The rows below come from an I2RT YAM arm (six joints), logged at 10 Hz.
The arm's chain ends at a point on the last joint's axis. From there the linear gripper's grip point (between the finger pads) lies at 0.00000 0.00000 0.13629 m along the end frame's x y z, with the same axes.
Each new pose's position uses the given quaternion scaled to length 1; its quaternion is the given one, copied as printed.
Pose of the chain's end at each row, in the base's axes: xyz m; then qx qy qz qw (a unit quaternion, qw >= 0):
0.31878 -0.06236 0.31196 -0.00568 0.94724 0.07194 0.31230
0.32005 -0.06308 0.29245 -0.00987 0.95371 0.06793 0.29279
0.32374 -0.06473 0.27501 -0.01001 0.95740 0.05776 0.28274
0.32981 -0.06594 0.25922 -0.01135 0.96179 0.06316 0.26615
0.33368 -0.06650 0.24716 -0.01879 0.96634 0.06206 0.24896
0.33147 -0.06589 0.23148 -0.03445 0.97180 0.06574 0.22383
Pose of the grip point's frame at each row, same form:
0.39930 -0.04330 0.20367 -0.00568 0.94724 0.07194 0.31230
0.39598 -0.04463 0.18078 -0.00987 0.95371 0.06793 0.29279
0.39737 -0.04888 0.16142 -0.01001 0.95740 0.05776 0.28274
0.39939 -0.04856 0.14333 -0.01135 0.96179 0.06316 0.26615
0.39894 -0.04888 0.12881 -0.01879 0.96634 0.06206 0.24896
0.39014 -0.04637 0.11002 -0.03445 0.97180 0.06574 0.22383

